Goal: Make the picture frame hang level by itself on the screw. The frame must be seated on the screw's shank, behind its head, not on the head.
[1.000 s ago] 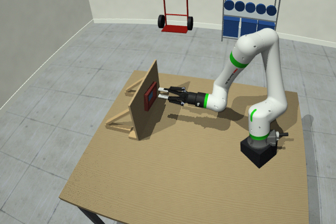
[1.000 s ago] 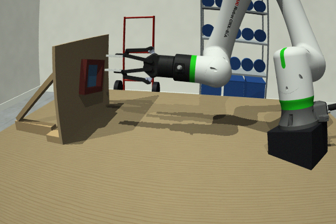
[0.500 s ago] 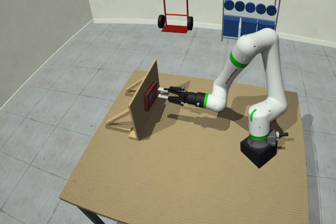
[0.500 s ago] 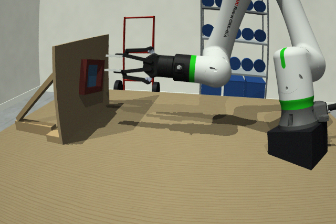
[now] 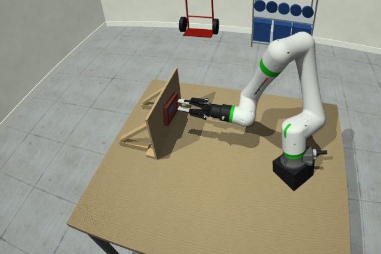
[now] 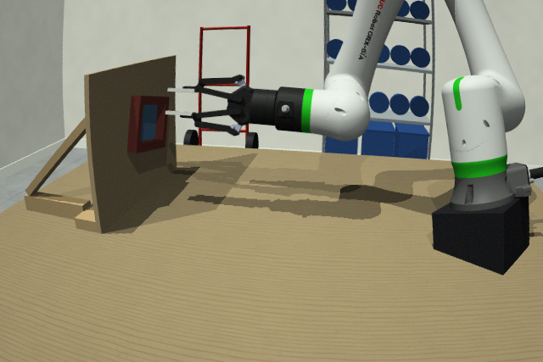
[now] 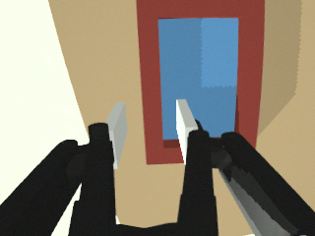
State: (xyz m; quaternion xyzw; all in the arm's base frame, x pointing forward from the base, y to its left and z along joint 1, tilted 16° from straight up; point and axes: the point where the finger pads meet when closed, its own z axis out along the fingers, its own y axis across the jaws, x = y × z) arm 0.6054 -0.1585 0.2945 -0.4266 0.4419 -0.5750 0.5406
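My hand is 90 mm short of the picture frame, 20 mm to the left of it and 50 mm above it. Round my hand: wooden board 110 mm ahead, 70 mm below.
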